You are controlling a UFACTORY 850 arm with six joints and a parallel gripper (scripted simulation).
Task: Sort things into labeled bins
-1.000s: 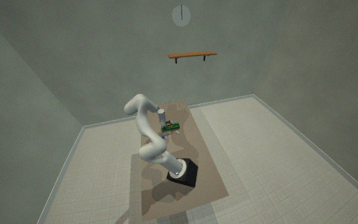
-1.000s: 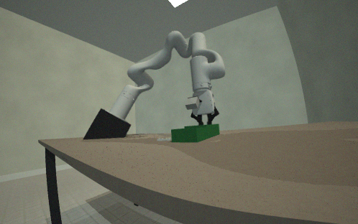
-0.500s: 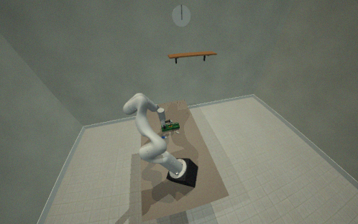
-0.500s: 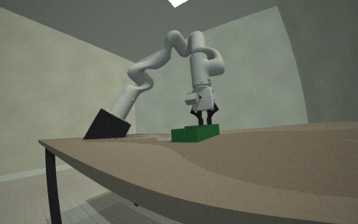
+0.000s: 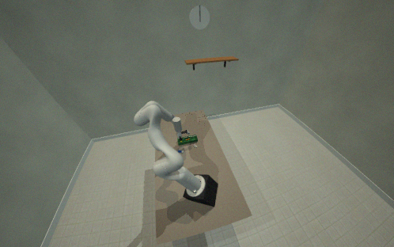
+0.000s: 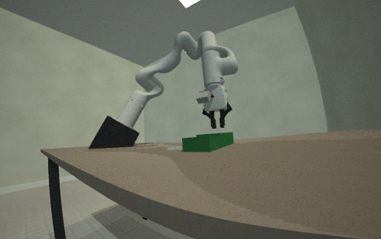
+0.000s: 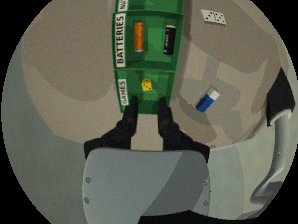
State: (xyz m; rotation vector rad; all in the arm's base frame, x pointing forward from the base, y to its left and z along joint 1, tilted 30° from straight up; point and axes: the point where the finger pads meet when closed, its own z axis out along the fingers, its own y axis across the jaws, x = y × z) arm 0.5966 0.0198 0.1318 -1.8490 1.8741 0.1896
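The white domino is 16 cm to the right of my hand, 9 cm behind it and 8 cm below it. The rest, counted from my hand: orange battery 8 cm to the right, 7 cm below, 2 cm ahead; then yellow die 7 cm below; then black battery 9 cm to the right, 7 cm below, 2 cm behind.
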